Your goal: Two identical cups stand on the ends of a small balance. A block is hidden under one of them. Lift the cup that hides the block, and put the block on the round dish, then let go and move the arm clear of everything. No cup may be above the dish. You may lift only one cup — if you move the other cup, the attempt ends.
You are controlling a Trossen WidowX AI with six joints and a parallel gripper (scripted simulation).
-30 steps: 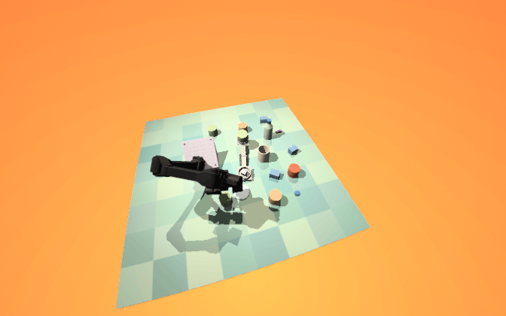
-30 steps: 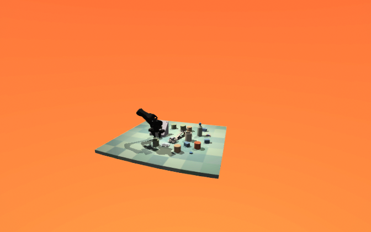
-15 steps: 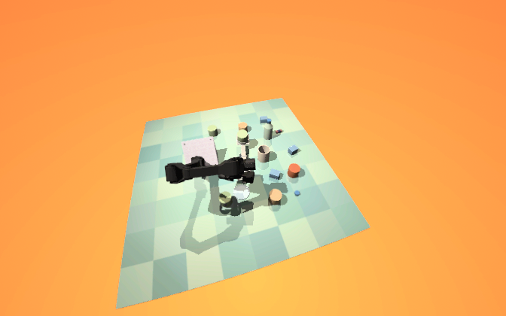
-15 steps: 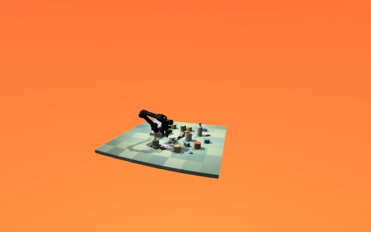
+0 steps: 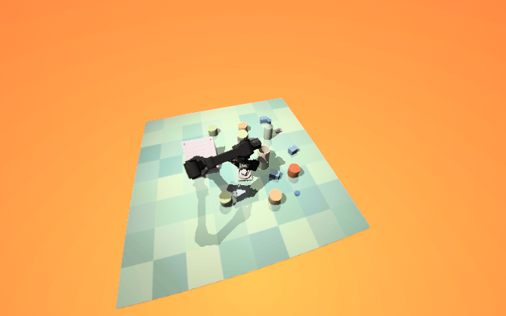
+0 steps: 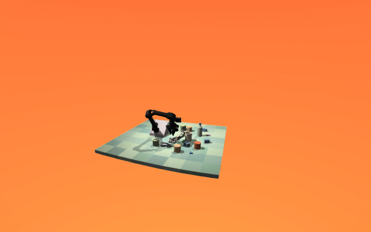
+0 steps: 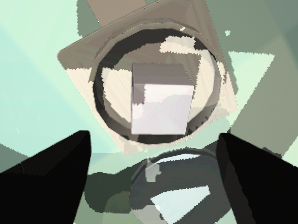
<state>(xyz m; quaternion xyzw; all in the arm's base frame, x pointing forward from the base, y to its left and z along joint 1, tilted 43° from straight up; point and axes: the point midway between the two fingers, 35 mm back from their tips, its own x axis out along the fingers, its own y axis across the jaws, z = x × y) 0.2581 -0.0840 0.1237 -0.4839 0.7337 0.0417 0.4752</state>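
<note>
The pale block lies 1 cm ahead of my gripper tip and 4 cm below it. From my gripper tip the other things lie so: balance beam (4 cm ahead, 13 cm to the left, 5 cm below); then beige cup (17 cm ahead, 10 cm to the left, 4 cm below); then round white dish (4 cm behind, 10 cm to the right, 8 cm below).
</note>
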